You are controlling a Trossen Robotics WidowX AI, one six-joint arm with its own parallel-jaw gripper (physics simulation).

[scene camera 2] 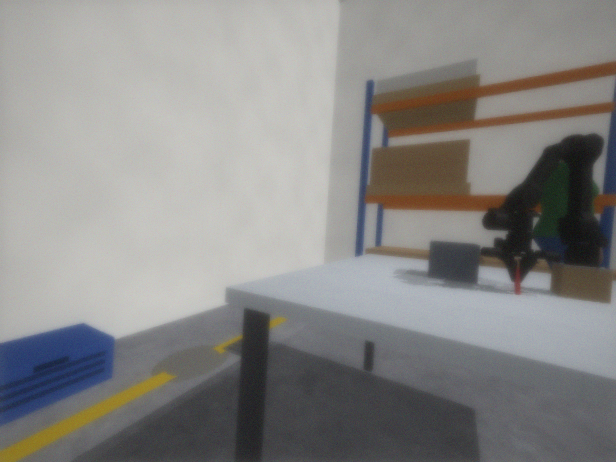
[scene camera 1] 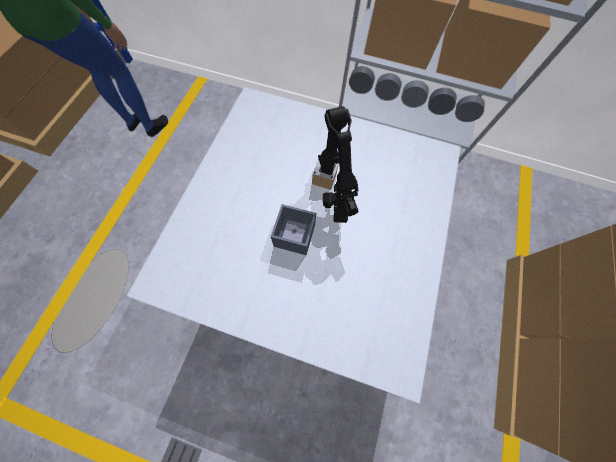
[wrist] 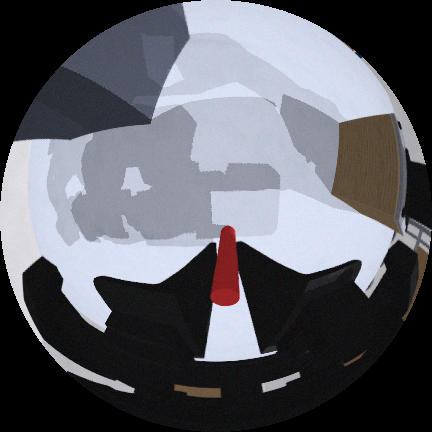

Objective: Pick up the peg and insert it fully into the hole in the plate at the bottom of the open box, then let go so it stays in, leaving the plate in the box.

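Places are measured from the arm's base along level axes (x left, y back, z up), in metres.
Where they show: gripper, fingertip midpoint: (scene camera 2: 516, 282) (scene camera 1: 338, 210) (wrist: 225, 247); arm's base, origin of the base link: (scene camera 2: 581, 265) (scene camera 1: 327, 168).
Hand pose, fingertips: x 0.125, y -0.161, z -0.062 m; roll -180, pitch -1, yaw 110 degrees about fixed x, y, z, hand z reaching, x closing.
Observation:
Each offset is from my fingertips to the centre of the thing. "spot": to the spot under its first point. Level surfaces: height alone.
The red peg @(dx +0.003, dy +0.001, dz +0.004 m) (scene camera 2: 517, 286) (wrist: 225, 280) stands upright, its foot at or very near the table top; it does not show in scene camera 1. My gripper (scene camera 1: 342, 215) (scene camera 2: 517, 277) (wrist: 225, 247) points down and is shut on the peg, one black finger on each side. The open dark grey box @(dx -0.148, dy -0.189, dz +0.032 m) (scene camera 1: 291, 245) (scene camera 2: 454, 262) (wrist: 122, 55) stands on the table beside the gripper, apart from it. Inside, the pale plate @(dx -0.148, dy -0.189, dz -0.002 m) (scene camera 1: 288, 234) lies at the bottom with a small dark hole @(spot: dx -0.151, dy -0.180, dz +0.008 m) (scene camera 1: 294, 230) near its middle. The plate is hidden in the other views.
The arm rises from a wooden block (scene camera 1: 322, 180) (scene camera 2: 581, 283) (wrist: 367, 165) on the white table @(dz -0.037 m) (scene camera 1: 380, 300) (scene camera 2: 350, 287). The box walls stand up between the peg and the plate. A person (scene camera 1: 100, 57) stands on the floor beyond the table. Cartons (scene camera 1: 565, 350) stand off the table's right side.

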